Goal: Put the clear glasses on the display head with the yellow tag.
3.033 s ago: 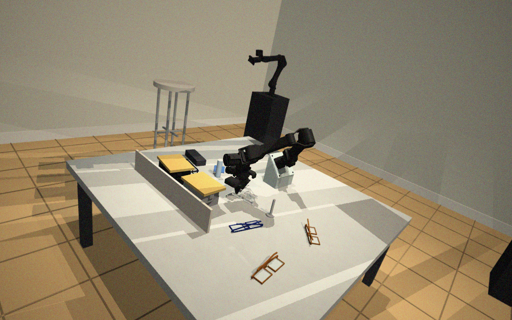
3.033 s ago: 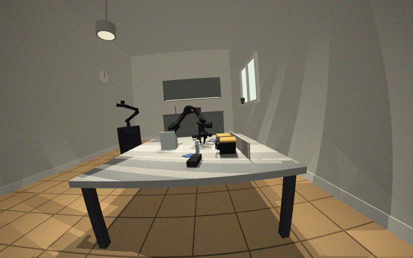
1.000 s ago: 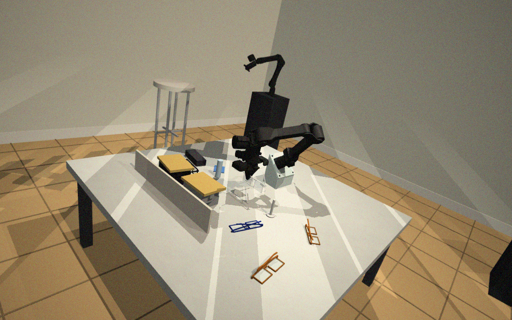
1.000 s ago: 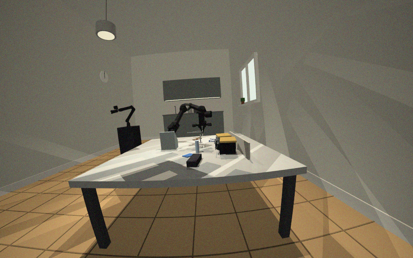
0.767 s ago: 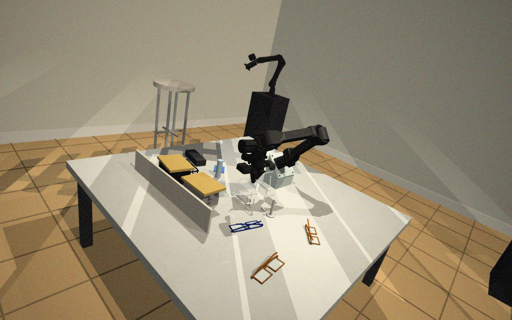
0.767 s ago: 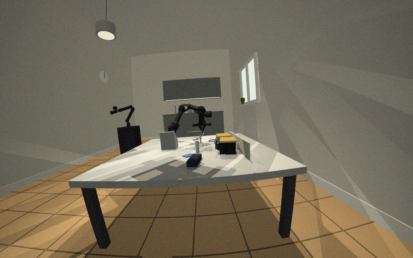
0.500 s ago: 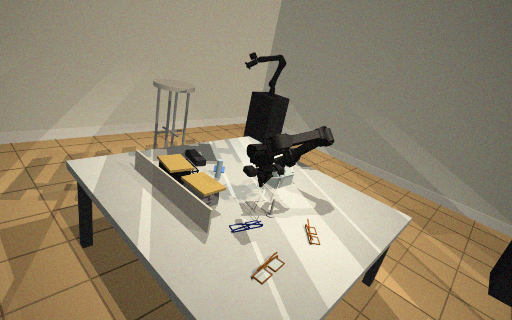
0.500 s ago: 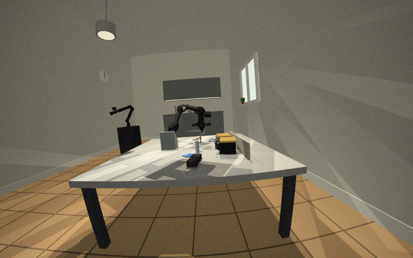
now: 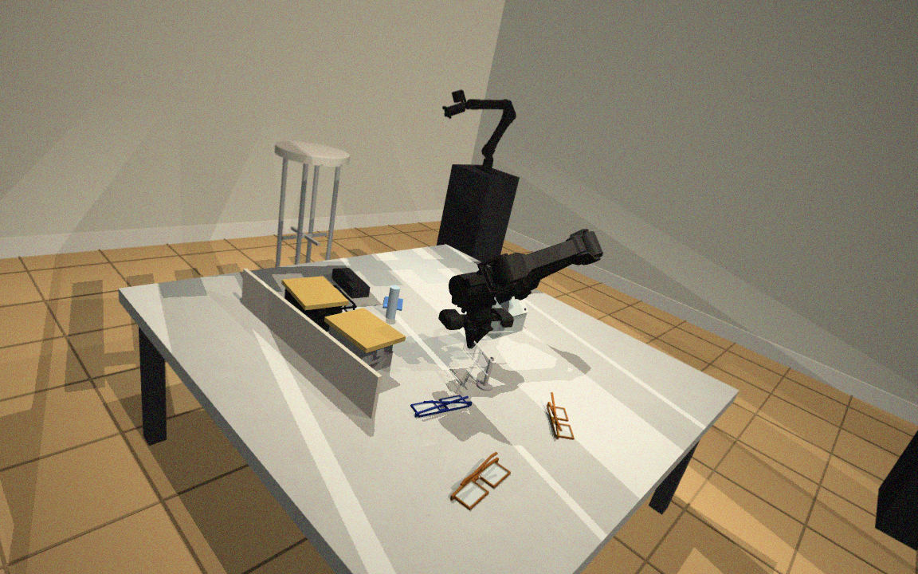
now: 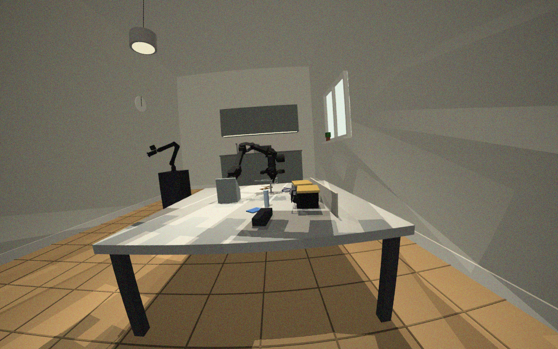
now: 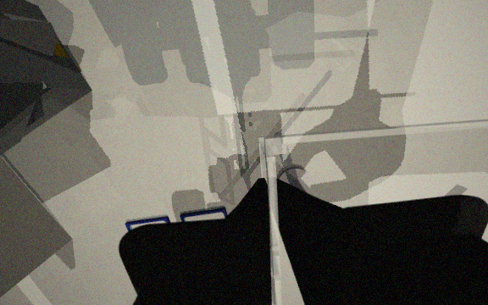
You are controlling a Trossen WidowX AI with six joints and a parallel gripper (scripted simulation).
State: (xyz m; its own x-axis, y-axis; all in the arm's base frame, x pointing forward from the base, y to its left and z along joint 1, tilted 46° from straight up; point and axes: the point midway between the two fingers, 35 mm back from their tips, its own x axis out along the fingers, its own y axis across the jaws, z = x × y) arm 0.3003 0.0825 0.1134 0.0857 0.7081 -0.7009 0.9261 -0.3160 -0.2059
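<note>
Right now my gripper tip is 20 mm past the grey post, 60 mm to the right of it and 70 mm above it. From my gripper tip the other things lie so: grey wall panel (290 mm ahead, 300 mm to the right, 40 mm below); blue card (120 mm behind, 410 mm to the right, 90 mm below); head (160 mm ahead, 400 mm to the right, 30 mm below).
</note>
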